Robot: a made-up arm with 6 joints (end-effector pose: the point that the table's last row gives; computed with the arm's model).
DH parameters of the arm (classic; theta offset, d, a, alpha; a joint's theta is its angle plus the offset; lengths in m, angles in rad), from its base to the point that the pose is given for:
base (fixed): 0 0.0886 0 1.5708
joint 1: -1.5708 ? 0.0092 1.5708
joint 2: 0 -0.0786 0.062 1.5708
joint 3: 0 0.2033 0.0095 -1.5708
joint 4: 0 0.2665 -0.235 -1.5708
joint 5: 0 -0.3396 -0.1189 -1.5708
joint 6: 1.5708 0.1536 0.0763 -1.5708
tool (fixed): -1.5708 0.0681 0 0
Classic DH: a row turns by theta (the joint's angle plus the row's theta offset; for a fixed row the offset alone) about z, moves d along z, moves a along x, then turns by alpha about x.
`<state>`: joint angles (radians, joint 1 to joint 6).
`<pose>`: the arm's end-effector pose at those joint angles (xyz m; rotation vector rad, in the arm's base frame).
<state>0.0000 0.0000 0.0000 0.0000 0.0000 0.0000</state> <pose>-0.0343 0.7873 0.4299 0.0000 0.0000 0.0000</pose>
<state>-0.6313 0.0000 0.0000 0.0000 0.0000 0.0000</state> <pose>0.1737 0.7873 0.3844 0.0000 0.6313 0.0000</pose>
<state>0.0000 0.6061 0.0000 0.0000 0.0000 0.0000</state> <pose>-0.0343 0.8767 0.0147 -0.6061 0.0000 0.0000</pose>
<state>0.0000 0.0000 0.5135 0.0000 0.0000 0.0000</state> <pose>0.1829 0.7873 0.4322 0.0000 0.5135 0.0000</pose>
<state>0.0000 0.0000 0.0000 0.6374 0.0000 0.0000</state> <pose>-0.0343 0.9568 0.0995 -0.6374 0.0000 0.0000</pose>
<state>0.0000 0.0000 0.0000 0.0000 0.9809 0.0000</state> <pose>-0.2579 0.7873 0.4746 0.0000 -0.9809 0.0000</pose>
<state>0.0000 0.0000 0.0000 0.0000 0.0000 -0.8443</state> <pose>-0.0343 0.8126 0.3500 -0.8443 0.0000 0.0000</pose>
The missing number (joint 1, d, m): -0.1681
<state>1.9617 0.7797 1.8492 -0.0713 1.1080 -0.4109</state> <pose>0.0835 0.6927 0.7857 -0.4529 -0.9904 -1.0788</pose>
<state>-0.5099 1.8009 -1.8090 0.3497 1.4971 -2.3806</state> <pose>-0.3510 -0.3533 -0.3482 0.2130 -2.7027 -0.9756</pose>
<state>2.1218 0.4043 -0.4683 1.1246 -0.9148 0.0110</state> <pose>0.3642 0.5798 0.5309 0.1205 -1.4334 -1.6617</pose>
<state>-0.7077 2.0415 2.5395 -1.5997 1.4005 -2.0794</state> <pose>0.5346 0.0824 -0.0332 1.3527 -0.4206 1.0998</pose>
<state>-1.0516 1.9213 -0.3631 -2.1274 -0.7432 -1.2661</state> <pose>0.0362 0.3607 0.2411 -0.5372 1.3706 1.4372</pose>
